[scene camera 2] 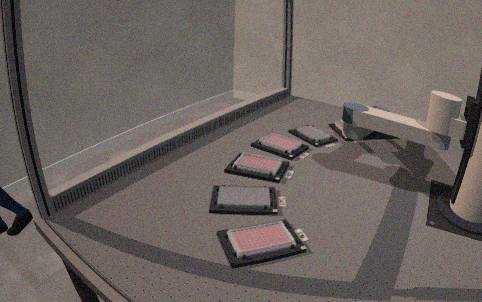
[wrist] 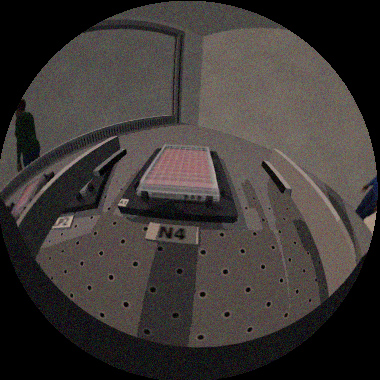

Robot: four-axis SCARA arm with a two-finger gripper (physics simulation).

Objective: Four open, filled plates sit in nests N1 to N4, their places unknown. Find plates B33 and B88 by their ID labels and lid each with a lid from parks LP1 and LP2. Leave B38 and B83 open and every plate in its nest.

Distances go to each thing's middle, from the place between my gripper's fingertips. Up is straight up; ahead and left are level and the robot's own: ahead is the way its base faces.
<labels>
I see my gripper 40 mm short of the nest N4 (wrist: 224,210), 20 mm to the left of it and 60 mm above it. The rest, counted from my hand: N4 tag (wrist: 184,234) (30 mm behind, 50 mm to the left, 60 mm below); park LP1 (scene camera 2: 213,208) (120 mm ahead, 650 mm to the left, 60 mm below); park LP2 (wrist: 90,201) (150 mm ahead, 130 mm to the left, 60 mm below).
</labels>
